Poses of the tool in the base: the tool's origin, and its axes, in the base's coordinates. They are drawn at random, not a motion.
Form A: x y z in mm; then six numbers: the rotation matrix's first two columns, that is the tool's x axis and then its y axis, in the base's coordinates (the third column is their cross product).
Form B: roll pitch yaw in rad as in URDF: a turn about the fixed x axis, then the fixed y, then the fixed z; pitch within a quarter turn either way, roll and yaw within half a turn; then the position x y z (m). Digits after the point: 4 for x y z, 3 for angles.
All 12 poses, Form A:
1: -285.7 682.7 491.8 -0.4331 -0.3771 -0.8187 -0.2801 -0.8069 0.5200
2: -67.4 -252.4 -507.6 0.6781 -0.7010 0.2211 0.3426 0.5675 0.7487
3: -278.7 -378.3 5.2 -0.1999 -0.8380 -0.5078 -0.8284 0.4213 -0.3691
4: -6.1 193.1 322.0 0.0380 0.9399 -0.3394 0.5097 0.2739 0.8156
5: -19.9 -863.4 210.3 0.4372 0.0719 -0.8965 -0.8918 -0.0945 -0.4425
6: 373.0 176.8 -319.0 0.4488 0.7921 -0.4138 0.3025 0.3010 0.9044
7: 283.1 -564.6 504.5 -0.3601 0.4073 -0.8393 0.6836 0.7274 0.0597
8: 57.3 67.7 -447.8 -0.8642 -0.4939 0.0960 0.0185 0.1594 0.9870
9: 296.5 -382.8 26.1 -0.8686 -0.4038 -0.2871 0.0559 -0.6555 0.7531
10: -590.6 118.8 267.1 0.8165 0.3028 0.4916 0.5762 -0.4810 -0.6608
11: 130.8 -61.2 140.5 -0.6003 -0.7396 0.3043 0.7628 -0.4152 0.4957
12: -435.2 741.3 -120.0 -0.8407 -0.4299 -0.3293 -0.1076 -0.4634 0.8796
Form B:
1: 1.132 0.959 -2.425 -0.2857 0.6827 0.4918
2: 0.875 -0.223 -0.802 -0.0674 -0.2524 -0.5076
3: -2.699 0.533 -1.805 -0.2787 -0.3783 0.0052
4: 2.092 0.346 1.530 -0.0061 0.1931 0.3220
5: -1.519 1.112 0.163 -0.0199 -0.8634 0.2103
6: 1.686 0.427 1.055 0.3730 0.1768 -0.3190
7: 3.032 0.996 2.295 0.2831 -0.5646 0.5045
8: 1.700 -0.096 -2.622 0.0573 0.0677 -0.4478
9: 0.905 0.291 -2.706 0.2965 -0.3828 0.0261
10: -2.280 -0.514 0.355 -0.5906 0.1188 0.2671
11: 0.547 -0.309 -2.253 0.1308 -0.0612 0.1405
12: 1.199 0.336 -2.669 -0.4352 0.7413 -0.1200
